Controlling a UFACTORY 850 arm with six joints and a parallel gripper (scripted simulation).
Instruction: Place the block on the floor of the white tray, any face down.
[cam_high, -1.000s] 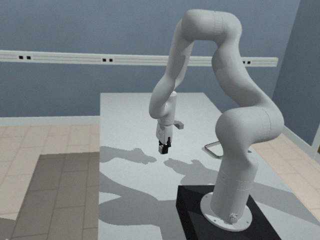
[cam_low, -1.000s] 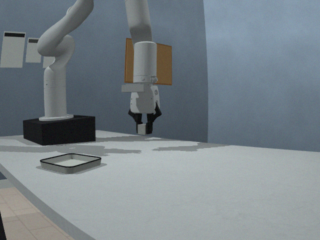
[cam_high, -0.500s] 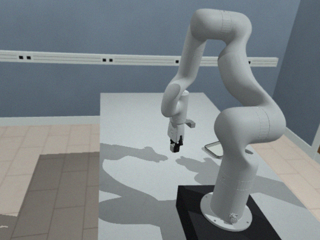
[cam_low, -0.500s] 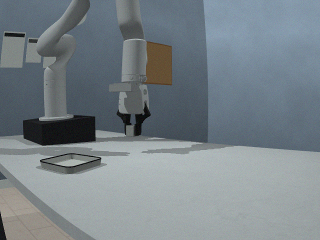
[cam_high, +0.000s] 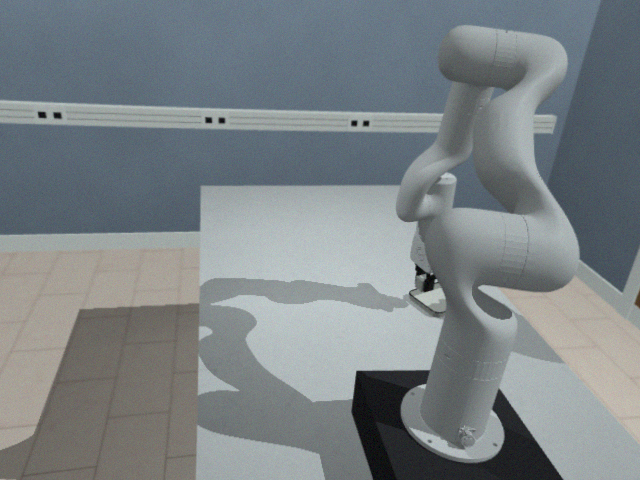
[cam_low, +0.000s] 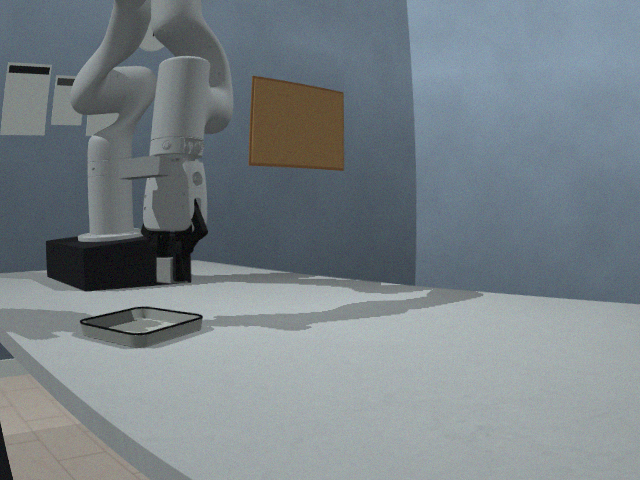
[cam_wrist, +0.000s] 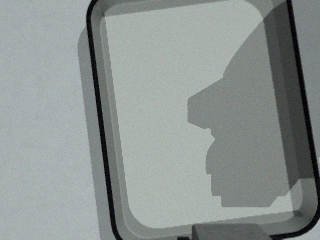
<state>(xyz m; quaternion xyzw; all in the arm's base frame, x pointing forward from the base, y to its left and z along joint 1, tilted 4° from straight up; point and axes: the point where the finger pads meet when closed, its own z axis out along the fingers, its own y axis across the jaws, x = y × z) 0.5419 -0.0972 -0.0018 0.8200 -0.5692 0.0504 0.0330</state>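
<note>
The white tray is 3 cm ahead of my hand, 7 cm to the right of it and 7 cm below it. Also, from my hand: small block: 1 cm below.
</note>
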